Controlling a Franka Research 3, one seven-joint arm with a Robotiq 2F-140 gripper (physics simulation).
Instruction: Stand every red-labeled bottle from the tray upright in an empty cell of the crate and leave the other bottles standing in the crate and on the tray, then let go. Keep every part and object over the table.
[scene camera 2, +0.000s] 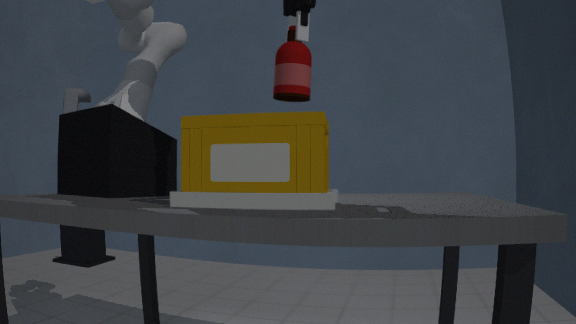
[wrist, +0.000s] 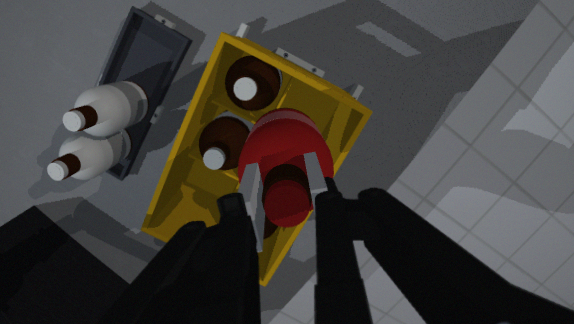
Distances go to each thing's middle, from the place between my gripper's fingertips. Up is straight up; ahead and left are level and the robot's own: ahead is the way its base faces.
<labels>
Now: the red-labeled bottle (scene camera 2: 292, 80) 4 cm below my hand and 1 cm behind it.
</labels>
